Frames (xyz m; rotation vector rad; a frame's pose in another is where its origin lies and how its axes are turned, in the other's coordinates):
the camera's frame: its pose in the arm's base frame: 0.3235 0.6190 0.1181 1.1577 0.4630 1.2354
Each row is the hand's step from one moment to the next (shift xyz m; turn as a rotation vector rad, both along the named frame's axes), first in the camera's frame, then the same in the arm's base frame.
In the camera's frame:
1: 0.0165 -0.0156 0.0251 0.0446 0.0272 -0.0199
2: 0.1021 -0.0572 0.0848 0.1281 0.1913 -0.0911
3: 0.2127 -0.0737 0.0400 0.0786 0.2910 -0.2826
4: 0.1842 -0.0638 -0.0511 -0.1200 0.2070 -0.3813
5: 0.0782 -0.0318 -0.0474 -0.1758 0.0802 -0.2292
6: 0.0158 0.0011 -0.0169 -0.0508 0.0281 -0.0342
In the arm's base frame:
1: 0.0333 0.0056 0.0014 -0.0145 0.0458 0.0285
2: 0.1302 0.0611 0.0141 -0.1242 0.1347 0.1665
3: 0.1387 0.1813 0.0138 -0.3439 0.1623 0.1616
4: 0.0507 0.1937 -0.0225 -0.4487 0.0348 -0.0087
5: 0.0030 0.0937 -0.0240 -0.2826 -0.0677 -0.0737
6: -0.0090 0.0213 -0.0013 -0.0581 -0.0338 -0.0041

